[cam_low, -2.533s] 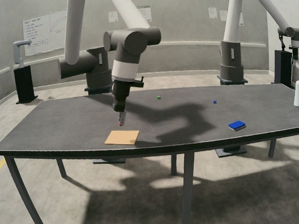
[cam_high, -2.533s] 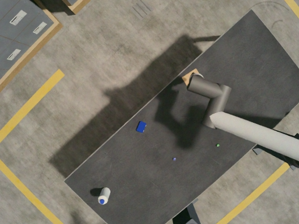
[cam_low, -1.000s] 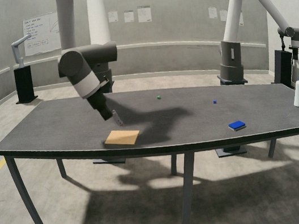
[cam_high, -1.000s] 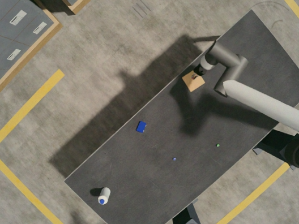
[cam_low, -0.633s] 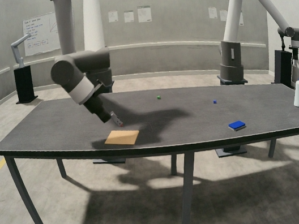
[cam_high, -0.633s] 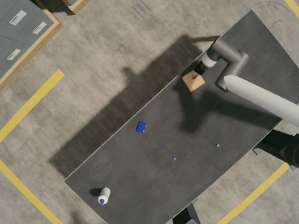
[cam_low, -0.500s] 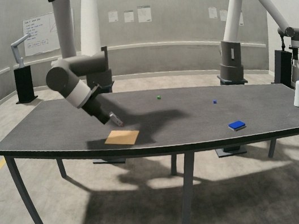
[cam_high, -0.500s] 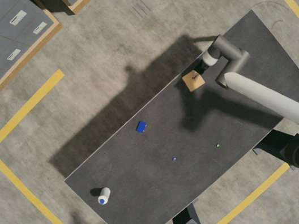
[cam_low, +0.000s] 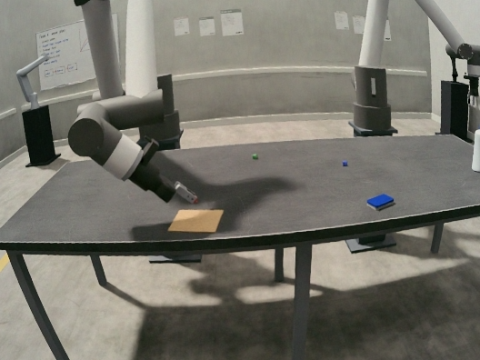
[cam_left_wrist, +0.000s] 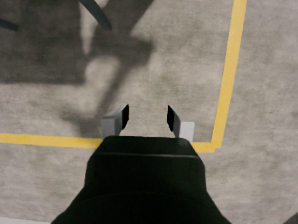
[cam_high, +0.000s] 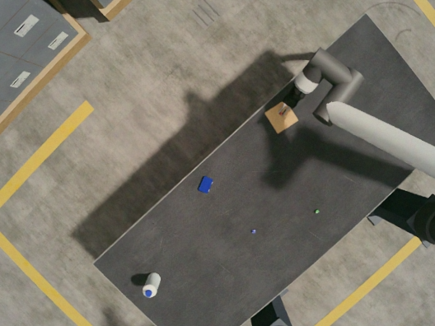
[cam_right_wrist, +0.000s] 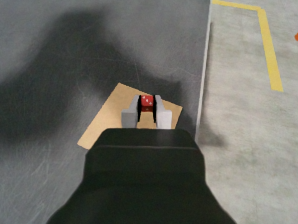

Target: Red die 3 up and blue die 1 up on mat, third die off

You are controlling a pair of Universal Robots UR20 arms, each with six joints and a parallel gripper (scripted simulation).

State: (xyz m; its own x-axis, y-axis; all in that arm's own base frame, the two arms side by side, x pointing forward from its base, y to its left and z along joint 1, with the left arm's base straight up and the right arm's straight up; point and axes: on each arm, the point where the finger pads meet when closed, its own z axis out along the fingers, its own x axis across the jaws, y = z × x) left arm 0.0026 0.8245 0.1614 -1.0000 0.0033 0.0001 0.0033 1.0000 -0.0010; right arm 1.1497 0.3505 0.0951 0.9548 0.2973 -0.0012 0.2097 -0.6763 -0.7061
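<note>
The tan mat is 30 mm behind my right hand, 10 mm to the left of it and 90 mm below it. Round my right hand: blue die 450 mm behind, 540 mm to the left, 90 mm below; then green die 600 mm behind, 180 mm to the left, 90 mm below; then red die 10 mm to the left, 10 mm below.
</note>
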